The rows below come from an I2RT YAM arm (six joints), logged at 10 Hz.
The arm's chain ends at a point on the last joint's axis. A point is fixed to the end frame.
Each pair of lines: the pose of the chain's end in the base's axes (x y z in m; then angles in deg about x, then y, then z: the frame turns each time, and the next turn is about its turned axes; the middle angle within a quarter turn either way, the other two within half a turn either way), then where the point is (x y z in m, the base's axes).
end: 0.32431, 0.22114, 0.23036, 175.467, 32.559, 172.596
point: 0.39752 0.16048 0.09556
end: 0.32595, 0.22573, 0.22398, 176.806, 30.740, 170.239
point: 0.39648 0.16767 0.08663
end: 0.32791, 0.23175, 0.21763, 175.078, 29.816, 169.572
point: 0.39668 0.16938 0.08128
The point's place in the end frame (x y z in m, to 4 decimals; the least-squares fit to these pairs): 0.0195 -0.0477 0.1567
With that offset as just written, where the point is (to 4 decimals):
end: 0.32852, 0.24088, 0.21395, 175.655, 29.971, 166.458
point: 0.4001 0.1795 0.0786
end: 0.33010, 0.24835, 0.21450, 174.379, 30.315, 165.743
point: 0.4030 0.1840 0.0813
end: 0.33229, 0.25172, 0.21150, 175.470, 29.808, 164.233
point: 0.4051 0.1897 0.0771
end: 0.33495, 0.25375, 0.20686, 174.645, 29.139, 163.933
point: 0.4064 0.1897 0.0727
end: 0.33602, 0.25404, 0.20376, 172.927, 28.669, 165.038
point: 0.4055 0.1860 0.0705
